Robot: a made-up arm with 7 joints.
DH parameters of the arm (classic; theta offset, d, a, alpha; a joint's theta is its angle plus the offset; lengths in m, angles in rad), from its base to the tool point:
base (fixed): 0 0.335 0.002 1.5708
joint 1: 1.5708 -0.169 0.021 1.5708
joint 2: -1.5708 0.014 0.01 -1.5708
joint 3: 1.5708 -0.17 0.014 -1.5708
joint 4: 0 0 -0.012 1.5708
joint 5: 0 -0.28 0.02 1.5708
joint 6: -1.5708 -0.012 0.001 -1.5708
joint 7: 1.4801 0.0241 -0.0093 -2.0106
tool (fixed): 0.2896 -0.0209 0 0
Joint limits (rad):
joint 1: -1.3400..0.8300
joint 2: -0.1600..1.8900
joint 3: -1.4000..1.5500
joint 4: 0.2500..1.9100
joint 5: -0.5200..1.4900
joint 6: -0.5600..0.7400
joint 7: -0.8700..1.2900
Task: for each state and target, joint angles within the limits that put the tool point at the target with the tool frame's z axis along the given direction. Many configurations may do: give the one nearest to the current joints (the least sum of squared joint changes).
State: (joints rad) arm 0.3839 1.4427 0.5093 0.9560 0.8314 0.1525 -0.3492
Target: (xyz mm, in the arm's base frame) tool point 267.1 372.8 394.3 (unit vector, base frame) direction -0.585 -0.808 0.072
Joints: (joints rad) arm 0.1134 1.1392 0.4337 1.6437 0.7614 0.3272 -0.5497
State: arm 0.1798 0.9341 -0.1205 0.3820 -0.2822 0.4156 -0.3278
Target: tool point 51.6 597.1 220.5 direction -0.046 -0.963 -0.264
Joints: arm -0.3335 1.3678 -0.5649 0.4787 -0.1027 0.3461 -0.2363
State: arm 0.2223 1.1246 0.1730 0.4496 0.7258 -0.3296 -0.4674
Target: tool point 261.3 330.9 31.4 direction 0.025 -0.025 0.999
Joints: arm 0.4673 0.4029 0.2926 0.3783 1.0775 0.1808 -0.6820
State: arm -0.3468 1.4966 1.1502 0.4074 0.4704 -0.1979 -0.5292
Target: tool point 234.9 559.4 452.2 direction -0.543 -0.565 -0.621
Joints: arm -0.6107 1.7285 0.9141 0.7375 0.2147 -0.5600 -0.3201
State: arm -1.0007 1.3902 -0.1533 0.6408 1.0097 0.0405 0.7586
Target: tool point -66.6 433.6 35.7 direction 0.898 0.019 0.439
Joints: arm -0.7587 1.0644 -0.5108 0.8990 0.4996 0.4967 0.8921
